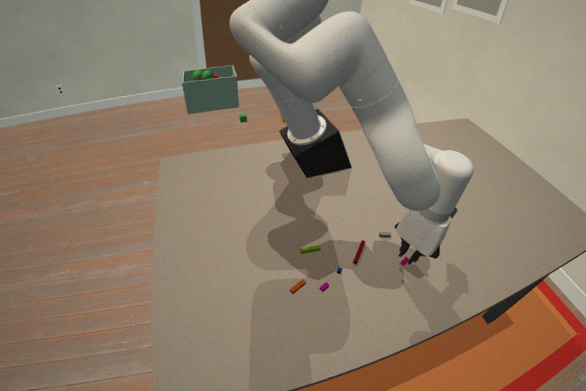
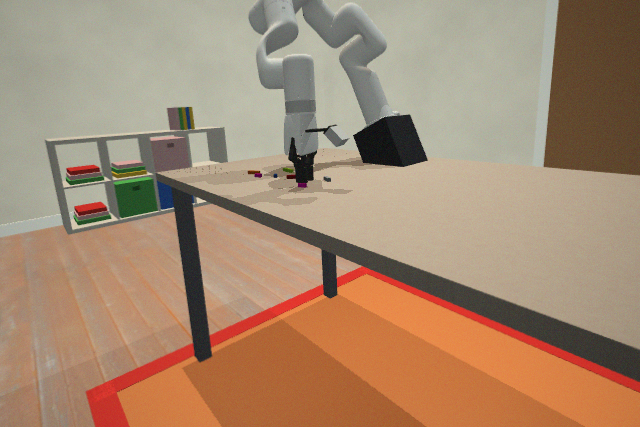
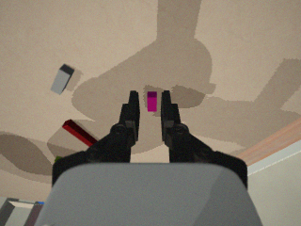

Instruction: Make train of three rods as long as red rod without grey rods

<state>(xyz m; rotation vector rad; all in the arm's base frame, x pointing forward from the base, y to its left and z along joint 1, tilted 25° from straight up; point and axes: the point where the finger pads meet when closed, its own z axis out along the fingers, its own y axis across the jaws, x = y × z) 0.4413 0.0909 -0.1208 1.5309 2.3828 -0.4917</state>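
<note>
The blue rod is 2 cm behind my hand, 18 cm to the right of it and 3 cm below it. Round my hand: red rod (6 cm behind, 11 cm to the right, 3 cm below); lime rod (10 cm behind, 22 cm to the right, 3 cm below); grey rod (9 cm behind, 2 cm to the right, 3 cm below).
</note>
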